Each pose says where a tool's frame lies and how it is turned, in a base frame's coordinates. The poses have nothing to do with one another.
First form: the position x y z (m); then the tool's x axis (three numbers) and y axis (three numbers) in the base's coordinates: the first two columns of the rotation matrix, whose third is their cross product.
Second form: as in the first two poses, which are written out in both.
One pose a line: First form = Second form
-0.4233 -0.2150 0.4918 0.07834 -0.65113 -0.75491 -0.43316 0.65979 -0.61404 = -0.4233 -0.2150 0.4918 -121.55 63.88 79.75
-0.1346 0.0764 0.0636 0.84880 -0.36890 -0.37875 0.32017 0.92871 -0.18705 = -0.1346 0.0764 0.0636 -2.37 24.88 -20.67
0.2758 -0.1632 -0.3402 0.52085 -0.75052 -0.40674 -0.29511 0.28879 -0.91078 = 0.2758 -0.1632 -0.3402 -96.82 53.23 29.54
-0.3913 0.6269 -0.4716 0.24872 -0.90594 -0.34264 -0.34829 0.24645 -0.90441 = -0.3913 0.6269 -0.4716 -126.44 64.66 54.47
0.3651 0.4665 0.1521 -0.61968 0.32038 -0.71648 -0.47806 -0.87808 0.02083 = 0.3651 0.4665 0.1521 -27.01 -38.50 142.35
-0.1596 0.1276 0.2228 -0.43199 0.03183 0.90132 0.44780 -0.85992 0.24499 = -0.1596 0.1276 0.2228 -54.96 51.52 -133.97
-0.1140 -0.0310 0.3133 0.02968 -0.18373 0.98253 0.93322 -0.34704 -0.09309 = -0.1140 -0.0310 0.3133 -80.06 20.98 -88.18
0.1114 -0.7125 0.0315 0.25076 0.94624 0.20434 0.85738 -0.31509 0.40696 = 0.1114 -0.7125 0.0315 -175.30 26.71 -73.70
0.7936 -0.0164 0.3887 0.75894 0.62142 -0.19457 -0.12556 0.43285 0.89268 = 0.7936 -0.0164 0.3887 58.10 39.71 9.39
